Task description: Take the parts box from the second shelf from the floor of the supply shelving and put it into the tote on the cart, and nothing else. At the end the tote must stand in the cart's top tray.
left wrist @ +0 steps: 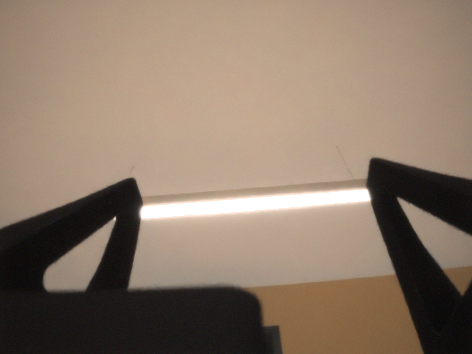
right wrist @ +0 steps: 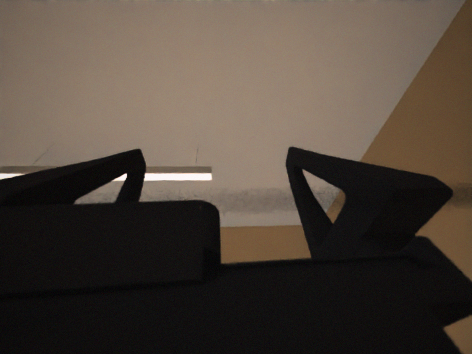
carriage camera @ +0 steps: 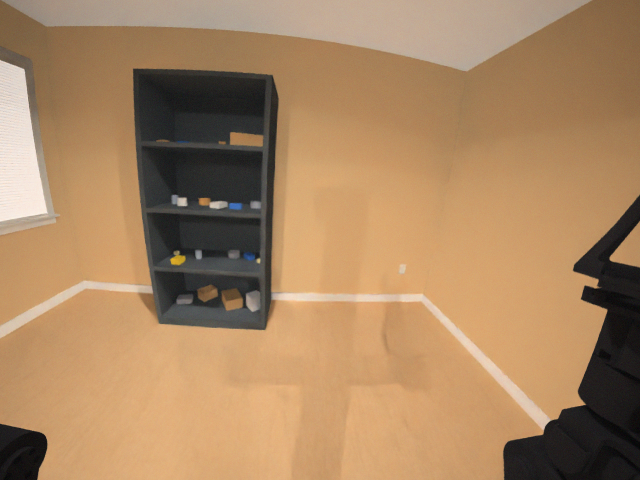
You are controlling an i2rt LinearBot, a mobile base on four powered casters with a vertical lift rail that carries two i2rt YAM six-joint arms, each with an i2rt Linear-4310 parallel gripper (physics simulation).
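Note:
The dark supply shelving stands against the far wall, left of centre in the carriage view. On its second shelf from the floor a yellow box-like piece lies near the left end. A small white piece, a grey round piece and a blue piece are farther right. At this distance I cannot tell surely which is the parts box. The cart and tote do not show. My left gripper and right gripper are open and empty, pointing up towards the ceiling, far from the shelving.
The bottom compartment holds brown boxes and pale boxes. The shelf above the second holds small pieces, including a blue one. A long orange box lies on the top shelf. A window is left; a wall runs along the right.

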